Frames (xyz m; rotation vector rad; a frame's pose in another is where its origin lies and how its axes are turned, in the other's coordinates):
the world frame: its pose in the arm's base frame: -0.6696 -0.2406 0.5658 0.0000 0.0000 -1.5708
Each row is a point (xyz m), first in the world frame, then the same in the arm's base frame.
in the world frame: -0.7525 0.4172 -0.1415
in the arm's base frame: -0.2524 0.5119 0.4243
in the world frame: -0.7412 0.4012 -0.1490
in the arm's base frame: -0.2684 0.5006 0.4168
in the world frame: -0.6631 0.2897 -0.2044
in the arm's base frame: -0.3799 0.4225 0.3614
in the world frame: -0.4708 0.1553 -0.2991
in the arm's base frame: -0.5143 0.2302 0.2667
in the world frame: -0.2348 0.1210 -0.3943
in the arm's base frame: -0.5486 -0.0058 0.1715
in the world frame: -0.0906 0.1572 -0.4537
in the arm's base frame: -0.5124 -0.1500 0.1121
